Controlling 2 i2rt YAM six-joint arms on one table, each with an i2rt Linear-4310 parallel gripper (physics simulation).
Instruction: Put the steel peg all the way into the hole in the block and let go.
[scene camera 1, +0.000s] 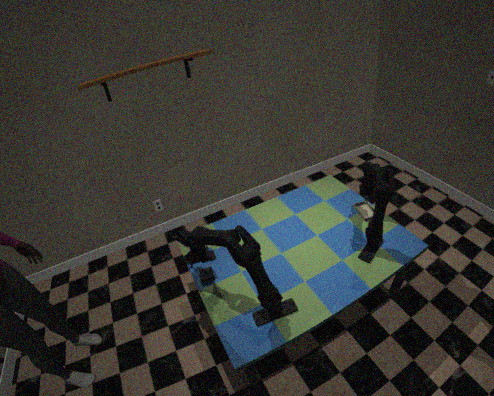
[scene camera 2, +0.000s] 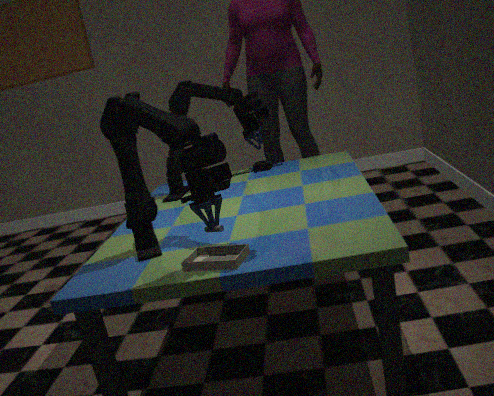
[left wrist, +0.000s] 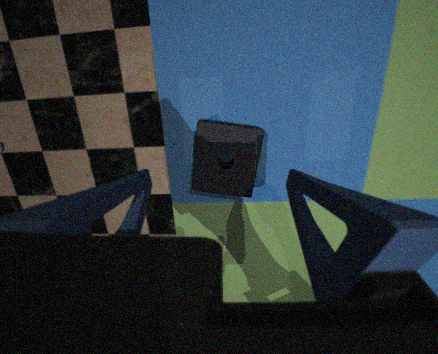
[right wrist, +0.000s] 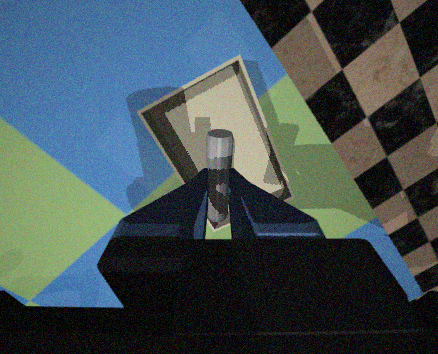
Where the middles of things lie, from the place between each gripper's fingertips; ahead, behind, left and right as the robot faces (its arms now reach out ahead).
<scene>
My right gripper is now 10 mm past the shallow tray (scene camera 2: 226, 257) and 80 mm above it. Round my right hand: dark block (left wrist: 210, 174) (130 mm ahead, 1020 mm to the left, 70 mm below).
Now: left hand 10 mm past the dark block and 90 mm above it. From my left hand the other things lie so: shallow tray: 150 mm behind, 1030 mm to the right, 90 mm below.
</scene>
